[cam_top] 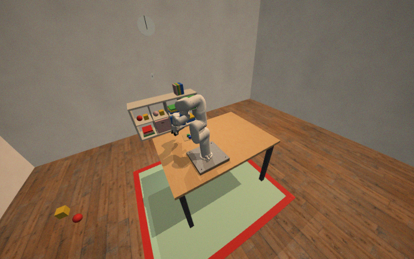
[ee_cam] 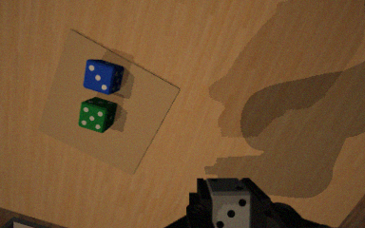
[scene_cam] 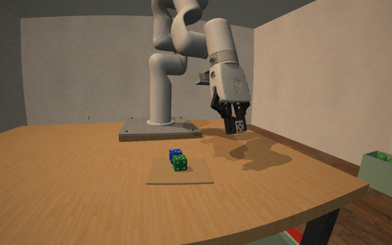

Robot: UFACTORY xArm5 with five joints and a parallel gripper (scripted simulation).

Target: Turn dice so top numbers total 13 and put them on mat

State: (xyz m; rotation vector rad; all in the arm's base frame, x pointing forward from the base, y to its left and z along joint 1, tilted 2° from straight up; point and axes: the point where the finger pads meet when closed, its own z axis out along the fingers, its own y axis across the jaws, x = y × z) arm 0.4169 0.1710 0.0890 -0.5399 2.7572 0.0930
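My gripper is now 10 mm above the white die. Also, from my hand: green die (10 mm ahead, 140 mm to the right, 90 mm below); then blue die (40 mm behind, 150 mm to the right, 90 mm below); then tan mat (10 mm ahead, 140 mm to the right, 100 mm below).
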